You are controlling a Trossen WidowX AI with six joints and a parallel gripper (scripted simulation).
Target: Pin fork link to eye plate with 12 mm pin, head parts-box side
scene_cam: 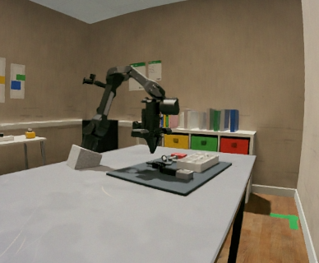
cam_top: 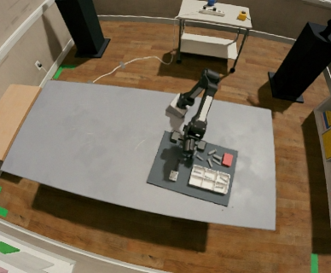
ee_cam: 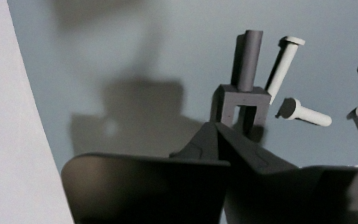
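The fork link lies 1 cm ahead of my hand, 3 cm to the left of it and 9 cm below it. Round my hand: eye plate (8 cm ahead, 4 cm to the right, 9 cm below); then mat (8 cm ahead, 6 cm to the left, 10 cm below); then thick pin (2 cm behind, 16 cm to the left, 9 cm below).
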